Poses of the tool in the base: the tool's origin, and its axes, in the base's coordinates. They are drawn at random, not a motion.
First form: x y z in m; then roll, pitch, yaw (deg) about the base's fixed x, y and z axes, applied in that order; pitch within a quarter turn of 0, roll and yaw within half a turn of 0.
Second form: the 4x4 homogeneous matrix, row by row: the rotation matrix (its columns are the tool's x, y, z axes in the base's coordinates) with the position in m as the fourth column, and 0 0 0 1 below. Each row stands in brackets. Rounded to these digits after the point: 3 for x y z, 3 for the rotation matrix.
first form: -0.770 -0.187 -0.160 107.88 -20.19 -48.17
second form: [[0.626 -0.448 -0.638 -0.770], [-0.699 0.040 -0.714 -0.187], [0.345 0.893 -0.288 -0.160], [0 0 0 1]]
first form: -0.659 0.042 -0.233 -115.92 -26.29 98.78
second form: [[-0.137 0.371 -0.918 -0.659], [0.886 0.460 0.054 0.042], [0.443 -0.806 -0.392 -0.233], [0 0 0 1]]
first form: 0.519 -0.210 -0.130 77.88 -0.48 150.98
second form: [[-0.874 -0.095 0.476 0.519], [0.485 -0.188 0.854 -0.210], [0.008 0.978 0.210 -0.130], [0 0 0 1]]
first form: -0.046 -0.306 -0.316 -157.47 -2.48 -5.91
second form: [[0.994 -0.079 0.079 -0.046], [-0.103 -0.920 0.377 -0.306], [0.043 -0.383 -0.923 -0.316], [0 0 0 1]]
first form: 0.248 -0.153 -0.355 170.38 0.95 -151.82
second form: [[-0.881 -0.468 -0.065 0.248], [-0.472 0.868 0.155 -0.153], [-0.017 0.167 -0.986 -0.355], [0 0 0 1]]
